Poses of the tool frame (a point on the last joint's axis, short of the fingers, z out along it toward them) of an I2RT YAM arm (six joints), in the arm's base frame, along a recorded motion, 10 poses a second.
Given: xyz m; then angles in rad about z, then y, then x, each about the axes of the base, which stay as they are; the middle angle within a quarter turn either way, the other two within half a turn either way.
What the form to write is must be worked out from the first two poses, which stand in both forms.
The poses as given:
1: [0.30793, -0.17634, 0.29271, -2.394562, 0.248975, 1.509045]
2: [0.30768, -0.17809, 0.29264, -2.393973, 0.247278, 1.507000]
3: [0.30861, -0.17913, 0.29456, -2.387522, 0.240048, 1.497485]
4: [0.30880, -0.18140, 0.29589, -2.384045, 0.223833, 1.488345]
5: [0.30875, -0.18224, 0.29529, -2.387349, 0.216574, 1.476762]
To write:
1: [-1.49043, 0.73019, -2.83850, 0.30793, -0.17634, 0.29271]
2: [-1.48773, 0.73027, -2.83835, 0.30768, -0.17809, 0.29264]
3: [-1.47480, 0.73432, -2.83649, 0.30861, -0.17913, 0.29456]
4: [-1.46221, 0.73627, -2.84394, 0.30880, -0.18140, 0.29589]
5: [-1.44740, 0.73019, -2.84155, 0.30875, -0.18224, 0.29529]
